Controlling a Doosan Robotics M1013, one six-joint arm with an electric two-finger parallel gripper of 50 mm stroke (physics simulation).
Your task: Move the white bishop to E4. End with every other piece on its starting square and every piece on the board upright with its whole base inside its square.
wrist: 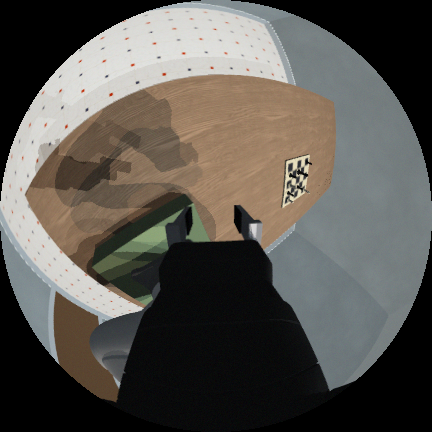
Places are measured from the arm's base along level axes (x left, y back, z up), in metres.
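Pixels of known places: gripper, fingertip midpoint: [212, 214].
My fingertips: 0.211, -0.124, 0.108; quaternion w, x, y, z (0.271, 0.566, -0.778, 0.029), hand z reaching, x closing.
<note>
Behind a point stands the place of what it marks, as x, y, z.
The chessboard [284, 197] {-0.043, -0.514, -0.063} lies small and far off near the right end of the wooden table in the wrist view. Several dark pieces show on it, too small to name. The white bishop cannot be made out at this distance. My gripper [212, 214] {0.211, -0.124, 0.108} is open, with bare space between its two fingers. It hangs high above the table, well away from the board, which lies to the upper right of the fingers.
A green container with dark walls [150, 235] {0.146, -0.018, -0.008} stands on the wooden table [235, 130] {0.271, -0.306, -0.070} at the lower left, partly behind the gripper and arm. Arm shadows fall across the table's left part. A white dotted surface [200, 25] runs beyond the table's far and left edges.
</note>
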